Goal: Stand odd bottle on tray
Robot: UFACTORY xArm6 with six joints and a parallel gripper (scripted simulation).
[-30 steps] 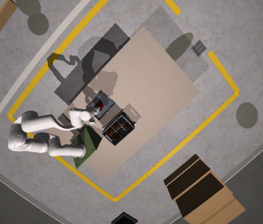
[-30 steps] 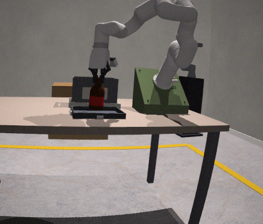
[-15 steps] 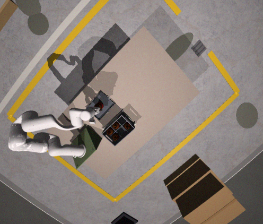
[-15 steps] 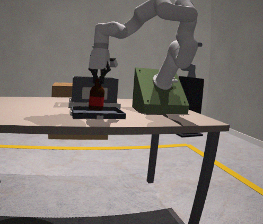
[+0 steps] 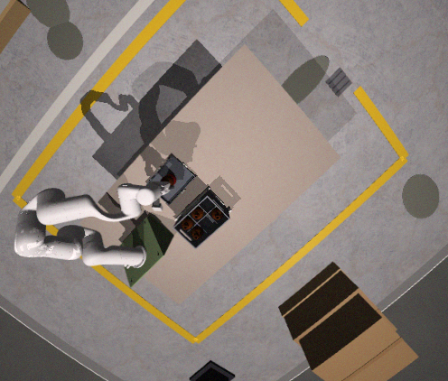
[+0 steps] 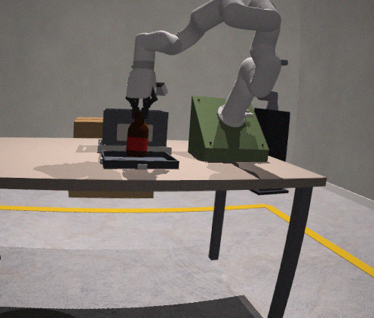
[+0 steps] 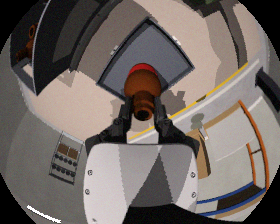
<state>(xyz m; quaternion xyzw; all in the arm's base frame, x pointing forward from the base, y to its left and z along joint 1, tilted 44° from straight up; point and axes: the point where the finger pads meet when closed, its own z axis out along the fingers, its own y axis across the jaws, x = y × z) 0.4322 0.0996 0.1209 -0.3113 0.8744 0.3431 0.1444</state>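
Now: the flat dark tray 16 cm below my hand. Round my hand: glass bottle 12 cm behind, 33 cm to the right, 9 cm below; then dark crate 3 cm behind, 29 cm to the right, 9 cm below.
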